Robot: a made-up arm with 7 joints. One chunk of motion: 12 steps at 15 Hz.
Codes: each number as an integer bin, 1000 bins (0 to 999) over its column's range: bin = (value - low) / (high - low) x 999, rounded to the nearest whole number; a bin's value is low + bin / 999 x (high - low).
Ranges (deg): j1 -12..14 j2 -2..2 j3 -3..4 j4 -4..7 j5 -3..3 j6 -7..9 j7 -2..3
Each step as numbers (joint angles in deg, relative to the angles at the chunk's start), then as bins.
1 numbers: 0.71 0.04 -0.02 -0.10 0.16 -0.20 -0.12
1 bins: 488 509 425 354 526 425 376
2 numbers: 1.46 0.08 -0.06 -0.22 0.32 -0.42 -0.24
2 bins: 517 519 420 343 553 411 352
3 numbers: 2.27 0.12 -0.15 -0.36 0.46 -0.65 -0.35
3 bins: 548 529 407 331 576 396 330
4 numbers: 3.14 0.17 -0.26 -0.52 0.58 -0.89 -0.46
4 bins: 582 542 391 316 596 381 308
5 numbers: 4.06 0.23 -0.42 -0.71 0.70 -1.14 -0.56
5 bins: 617 557 368 299 616 366 288
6 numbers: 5.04 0.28 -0.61 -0.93 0.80 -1.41 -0.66
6 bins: 655 569 341 279 633 349 268
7 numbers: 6.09 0.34 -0.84 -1.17 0.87 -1.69 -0.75
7 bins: 695 584 308 257 644 332 250
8 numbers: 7.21 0.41 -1.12 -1.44 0.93 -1.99 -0.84
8 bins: 738 602 268 232 654 313 232
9 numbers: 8.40 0.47 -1.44 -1.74 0.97 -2.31 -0.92
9 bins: 784 617 223 205 661 293 216
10 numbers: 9.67 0.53 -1.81 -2.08 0.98 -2.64 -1.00
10 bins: 833 632 170 174 663 272 200
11 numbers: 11.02 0.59 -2.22 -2.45 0.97 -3.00 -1.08
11 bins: 884 647 111 141 661 250 184
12 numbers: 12.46 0.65 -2.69 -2.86 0.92 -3.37 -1.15
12 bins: 940 662 44 104 653 227 170
